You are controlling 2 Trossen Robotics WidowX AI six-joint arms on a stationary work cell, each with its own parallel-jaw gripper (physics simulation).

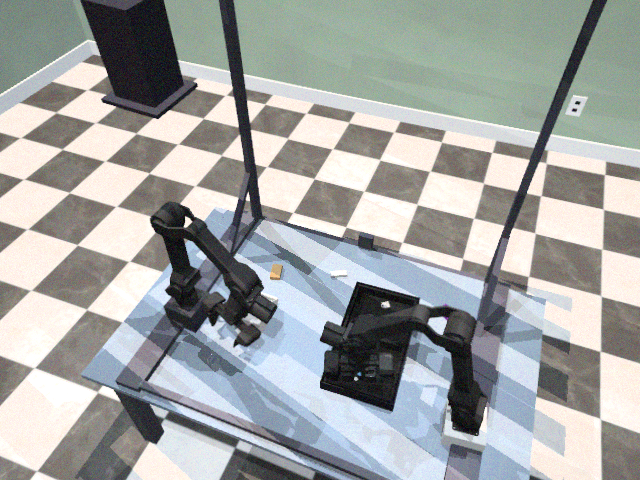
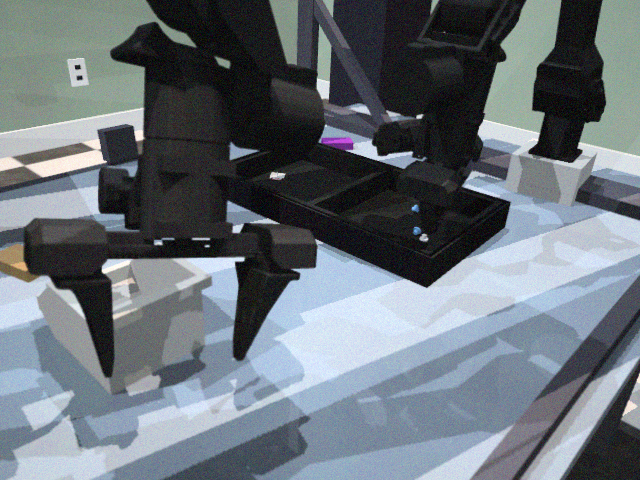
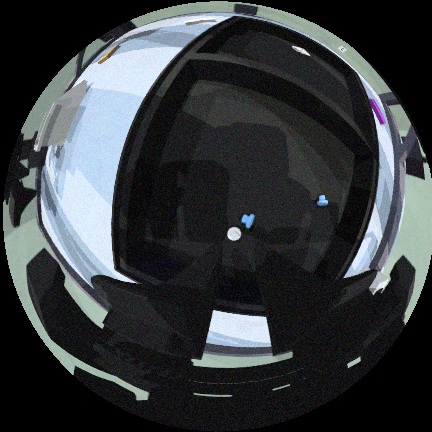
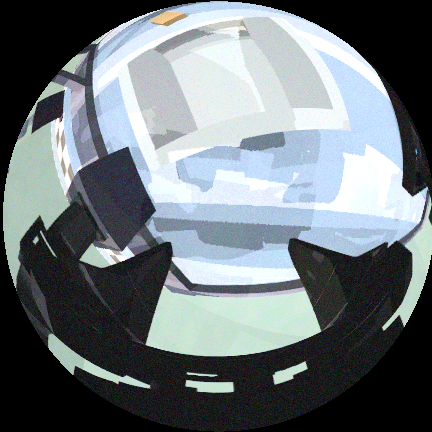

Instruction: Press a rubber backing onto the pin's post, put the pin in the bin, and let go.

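Seen in the pictures: left gripper, fingertip midpoint: (image 1: 357,376) (image 2: 428,225) (image 3: 238,247); right gripper, fingertip midpoint: (image 1: 223,336) (image 2: 177,367) (image 4: 232,247); left arm's base, origin of the base link: (image 1: 465,420) (image 2: 555,152); right arm's base, origin of the base link: (image 1: 186,299) (image 4: 85,218).
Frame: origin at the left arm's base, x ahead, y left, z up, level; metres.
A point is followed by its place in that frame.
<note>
A small round whitish piece, apparently the pin (image 1: 355,378) {y -0.065, x 0.300, z -0.047 m} (image 2: 423,237) {y -0.067, x 0.301, z -0.049 m} (image 3: 234,233) {y -0.070, x 0.299, z -0.047 m}, lies in the black tray's near compartment. A blue rubber backing (image 1: 359,373) {y -0.081, x 0.291, z -0.043 m} (image 2: 416,230) {y -0.081, x 0.294, z -0.047 m} (image 3: 248,220) {y -0.083, x 0.292, z -0.044 m} lies close beside it; whether they touch is unclear. A second blue backing (image 2: 415,208) {y -0.113, x 0.235, z -0.046 m} (image 3: 322,200) {y -0.115, x 0.233, z -0.045 m} lies farther off in the same compartment. My left gripper (image 3: 238,247) {y -0.065, x 0.296, z -0.034 m} is slightly open and empty, low over the tray beside the pin. My right gripper (image 2: 173,365) {y -0.070, x 0.697, z 0.008 m} (image 4: 232,247) {y -0.070, x 0.697, z 0.008 m} is wide open and empty, near the grey-white bin (image 2: 155,330) {y -0.141, x 0.660, z -0.017 m} (image 3: 70,117) {y -0.187, x 0.606, z -0.051 m} (image 4: 330,120).
The black tray (image 2: 361,249) {y -0.108, x 0.385, z -0.045 m} has a second compartment holding a small white piece (image 1: 385,304) {y -0.345, x 0.260, z -0.052 m} (image 2: 277,176) {y -0.341, x 0.262, z -0.052 m} (image 3: 301,50). An orange block (image 1: 276,271) {y -0.381, x 0.642, z -0.044 m} (image 4: 169,18) and a white bar (image 1: 338,273) {y -0.429, x 0.436, z -0.048 m} lie beyond the bin. A purple block (image 2: 337,143) {y -0.352, x 0.079, z -0.046 m} (image 3: 378,111) lies beside the tray.
</note>
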